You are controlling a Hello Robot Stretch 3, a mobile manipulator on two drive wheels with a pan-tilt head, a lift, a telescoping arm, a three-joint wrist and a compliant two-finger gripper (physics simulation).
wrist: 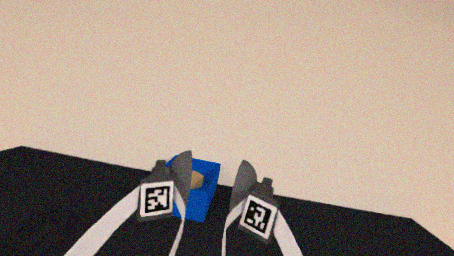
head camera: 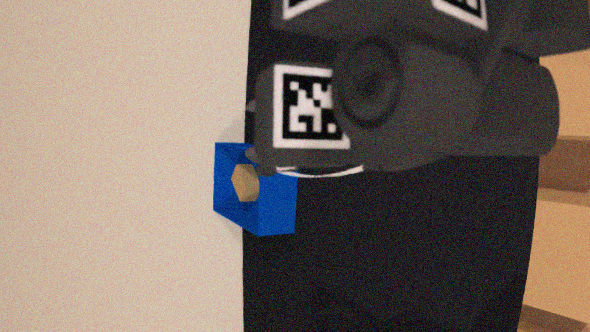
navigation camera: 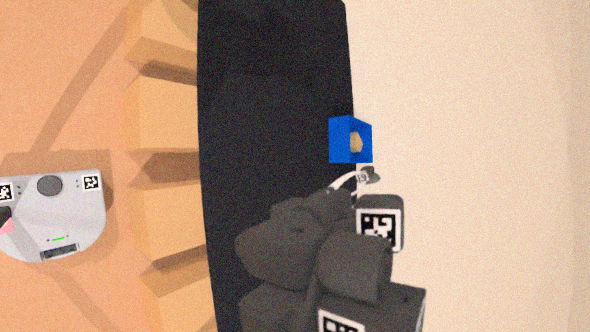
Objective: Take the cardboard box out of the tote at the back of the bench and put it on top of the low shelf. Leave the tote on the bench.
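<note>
The blue tote stands at the back edge of the black bench, near the wall. The tan cardboard box is inside the tote. My gripper is open, with no object between its fingers. In the wrist view the left finger overlaps the tote and partly hides it, and the right finger is to the right of it. In the head camera view the wrist hides much of the fingers. The low shelf does not show.
The pale wall rises behind the bench. Several light wooden blocks stand along the bench's front side. My grey base is on the floor beyond them. My dark wrist hangs over the bench.
</note>
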